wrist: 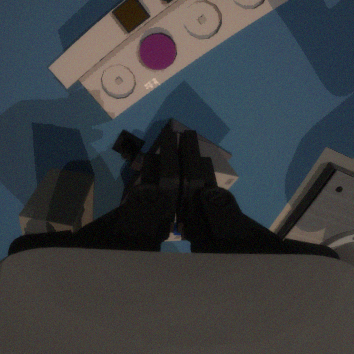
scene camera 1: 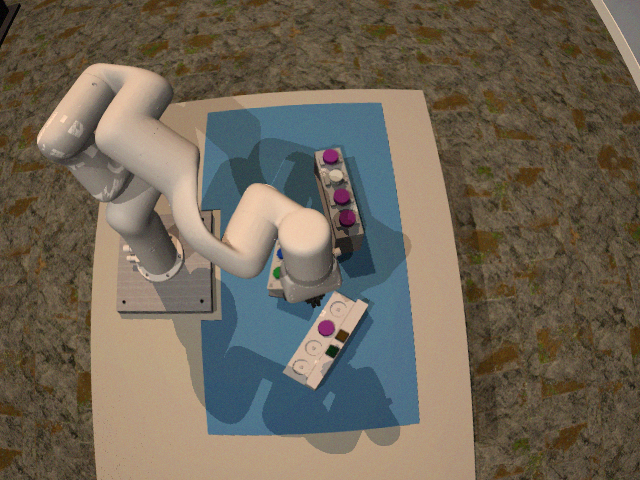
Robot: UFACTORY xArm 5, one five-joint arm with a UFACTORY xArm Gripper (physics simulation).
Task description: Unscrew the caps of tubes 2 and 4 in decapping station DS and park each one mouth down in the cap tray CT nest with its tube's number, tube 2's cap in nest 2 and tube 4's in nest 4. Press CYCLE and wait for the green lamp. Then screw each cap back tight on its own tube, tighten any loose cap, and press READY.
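Frame: origin at the arm's base, x ahead, y left, z up, level; centimetres.
Where they show: gripper, between the fingertips: (wrist: 175, 155) (scene camera 1: 314, 300); arm's base, origin of its link: (wrist: 342, 255) (scene camera 1: 159, 257).
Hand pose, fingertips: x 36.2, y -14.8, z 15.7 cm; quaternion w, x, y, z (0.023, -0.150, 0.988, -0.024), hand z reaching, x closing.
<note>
Things, the pixels of their top centre, and the offset from my fingertips. "spot": a spot on its surface instead. Level surfaces: height alone.
- button panel, centre of its top: (wrist: 175, 215) (scene camera 1: 291, 261) dx -4.5, dy +11.2, dz -9.1 cm
- panel's green button, centre of its top: (scene camera 1: 278, 271) dx -7.1, dy +9.4, dz -10.0 cm
- blue button, centre of its top: (scene camera 1: 282, 251) dx -6.2, dy +13.8, dz -10.0 cm
- decapping station, centre of its top: (wrist: 52, 286) (scene camera 1: 338, 189) dx +5.8, dy +27.1, dz -7.2 cm
- whitish top, height of its surface: dz -5.6 cm
- cap tray, a spot on its surface: (wrist: 75, 66) (scene camera 1: 356, 309) spot: dx +9.2, dy +1.6, dz -13.0 cm
- purple cap, centre of its top: (wrist: 157, 51) (scene camera 1: 326, 327) dx +2.7, dy -1.7, dz -15.5 cm
- brown square, a spot on its surface: (wrist: 131, 15) (scene camera 1: 341, 335) spot: dx +5.6, dy -4.3, dz -12.2 cm
- green square, a spot on its surface: (scene camera 1: 332, 350) spot: dx +3.7, dy -7.6, dz -12.1 cm
- blue mat, height of its surface: dz -17.5 cm
- beige table, height of its surface: dz -17.8 cm
My gripper (scene camera 1: 314, 302) (wrist: 175, 155) is shut and empty, above the near end of the button panel (scene camera 1: 274, 285) (wrist: 226, 178). The panel's green button (scene camera 1: 277, 272) and blue button (scene camera 1: 280, 253) (wrist: 176, 230) are partly hidden. The decapping station (scene camera 1: 350, 241) (wrist: 56, 200) holds three purple-topped tubes (scene camera 1: 330, 156) (scene camera 1: 341, 196) (scene camera 1: 347, 218); the second position from the far end shows a whitish top (scene camera 1: 335, 176). In the cap tray (scene camera 1: 357, 308) (wrist: 75, 66), one purple cap (scene camera 1: 326, 328) (wrist: 157, 51) sits second from the end nearest the gripper; three nests are empty. Nest numbers are unreadable.
On the tray's raised strip, a brown square (scene camera 1: 342, 335) (wrist: 131, 15) and a green square (scene camera 1: 332, 350) look dark. The arm's base plate (scene camera 1: 160, 302) (wrist: 320, 215) stands left in the scene view. The blue mat (scene camera 1: 235, 330) lies on the beige table (scene camera 1: 149, 403).
</note>
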